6 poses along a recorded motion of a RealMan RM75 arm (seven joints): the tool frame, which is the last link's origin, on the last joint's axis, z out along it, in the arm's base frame.
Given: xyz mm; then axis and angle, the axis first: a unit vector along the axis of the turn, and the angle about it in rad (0 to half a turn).
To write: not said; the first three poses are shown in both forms.
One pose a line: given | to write
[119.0, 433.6, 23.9, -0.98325, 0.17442, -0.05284, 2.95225] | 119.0, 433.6, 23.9; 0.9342, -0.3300, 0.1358; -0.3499, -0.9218, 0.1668; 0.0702, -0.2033, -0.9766
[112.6, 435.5, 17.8, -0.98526, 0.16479, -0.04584, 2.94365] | 112.6, 435.5, 17.8; 0.9421, -0.3125, 0.1219; -0.3306, -0.9267, 0.1788; 0.0570, -0.2087, -0.9763
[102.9, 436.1, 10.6, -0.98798, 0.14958, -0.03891, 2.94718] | 102.9, 436.1, 10.6; 0.9527, -0.2853, 0.1051; -0.3003, -0.9368, 0.1793; 0.0473, -0.2024, -0.9782
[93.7, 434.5, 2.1, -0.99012, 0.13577, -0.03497, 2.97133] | 93.7, 434.5, 2.1; 0.9610, -0.2610, 0.0918; -0.2728, -0.9489, 0.1583; 0.0457, -0.1772, -0.9831
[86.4, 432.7, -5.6, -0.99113, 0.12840, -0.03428, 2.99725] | 86.4, 432.7, -5.6; 0.9649, -0.2483, 0.0861; -0.2581, -0.9568, 0.1338; 0.0491, -0.1513, -0.9873
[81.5, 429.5, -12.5, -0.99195, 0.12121, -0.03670, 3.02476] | 81.5, 429.5, -12.5; 0.9680, -0.2354, 0.0867; -0.2439, -0.9639, 0.1068; 0.0584, -0.1245, -0.9905
